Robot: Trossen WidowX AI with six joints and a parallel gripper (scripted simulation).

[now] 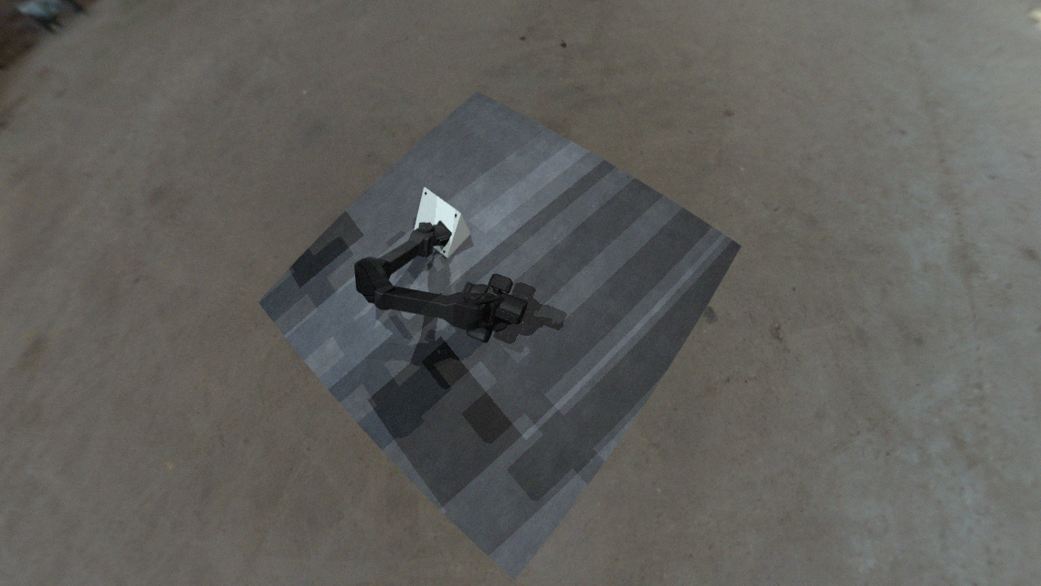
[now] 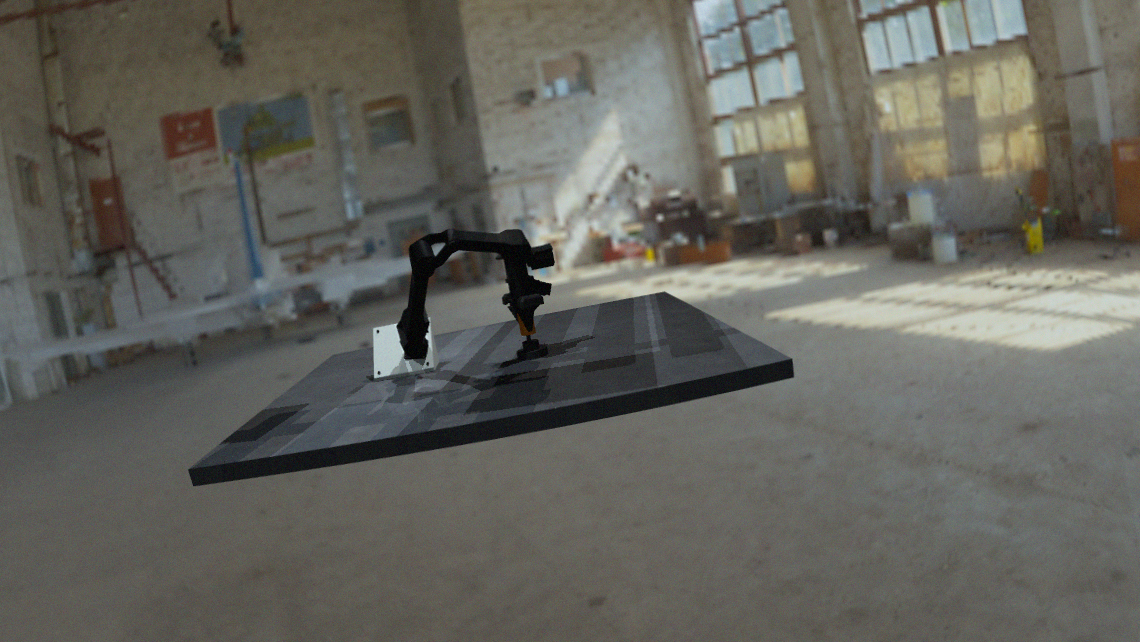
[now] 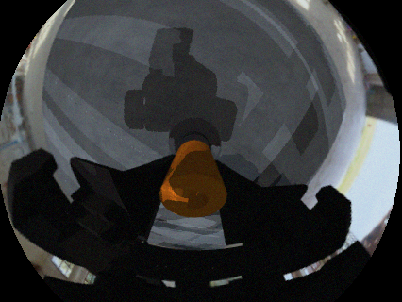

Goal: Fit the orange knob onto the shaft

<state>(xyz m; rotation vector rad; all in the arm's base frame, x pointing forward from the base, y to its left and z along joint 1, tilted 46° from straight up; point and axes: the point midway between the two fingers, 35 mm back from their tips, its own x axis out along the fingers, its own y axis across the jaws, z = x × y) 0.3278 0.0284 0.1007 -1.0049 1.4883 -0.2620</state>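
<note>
The orange knob lies 2 cm above my gripper tip. Round my gripper tip: dark round pedestal (4 cm below).
</note>
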